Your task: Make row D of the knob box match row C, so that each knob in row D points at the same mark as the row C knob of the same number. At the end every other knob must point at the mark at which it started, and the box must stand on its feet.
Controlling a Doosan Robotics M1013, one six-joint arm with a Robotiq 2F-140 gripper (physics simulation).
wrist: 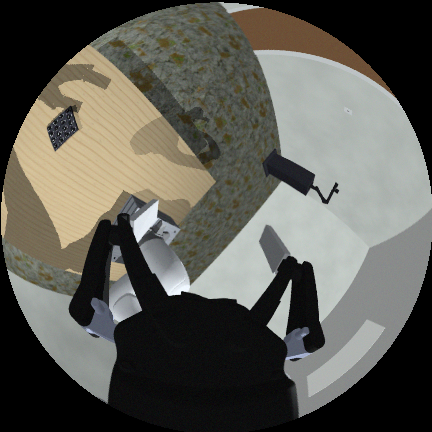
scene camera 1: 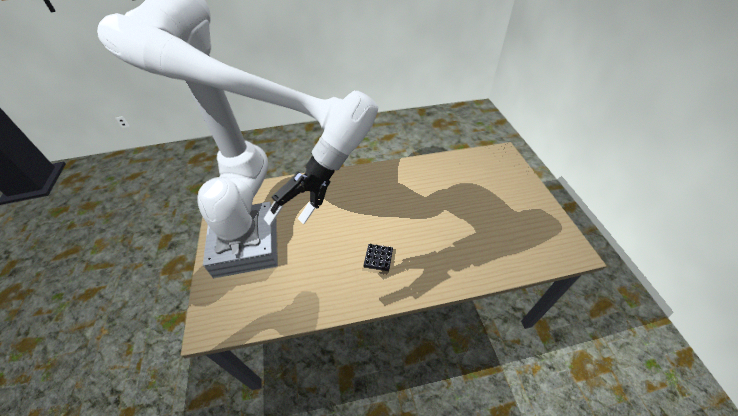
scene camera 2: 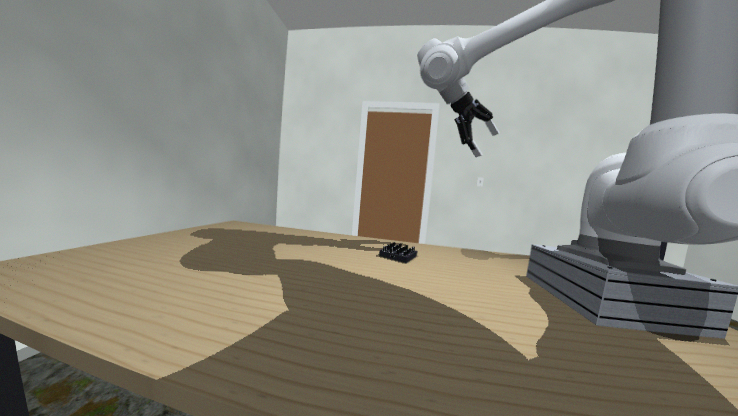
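Pixels of known places: gripper, between the fingertips: (wrist: 210,221) (scene camera 1: 285,221) (scene camera 2: 487,144); arm's base, origin of its link: (wrist: 145,243) (scene camera 1: 238,232) (scene camera 2: 612,260).
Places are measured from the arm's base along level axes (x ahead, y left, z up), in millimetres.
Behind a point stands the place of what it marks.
The knob box (scene camera 1: 378,257) @[x 554, y -214, z -90 mm] (scene camera 2: 398,253) @[x 559, y -159, z -87 mm] (wrist: 63,128) @[x 539, y -213, z -75 mm] is a small black box with a grid of knobs on top. It stands upright on the table, knobs up. The row letters, the marks and where each knob points are too small to read in these views. My gripper (scene camera 1: 287,213) @[x 250, y -289, z 338 mm] (scene camera 2: 486,141) @[x 250, y -289, z 338 mm] (wrist: 210,221) @[x 250, y -289, z 338 mm] is open and empty, its pale fingertips wide apart. It hangs tilted, high above the table, well away from the box on the side of the arm's base. In the wrist view the box is at the upper left, apart from both fingers.
The wooden table (scene camera 1: 330,289) @[x 332, y -297, z -112 mm] (scene camera 2: 217,310) @[x 893, y 255, z -113 mm] (wrist: 107,130) @[x 376, y -283, z -113 mm] bears the box and the arm's grey base block (scene camera 1: 242,260) @[x 12, y -133, z -22 mm] (scene camera 2: 565,286) @[x 139, y 32, z -72 mm]. The arm's shadow lies on the table beside the box. A dark post (scene camera 1: 20,160) (wrist: 292,172) stands on the floor away from the table. A brown door (scene camera 2: 395,175) is beyond the table.
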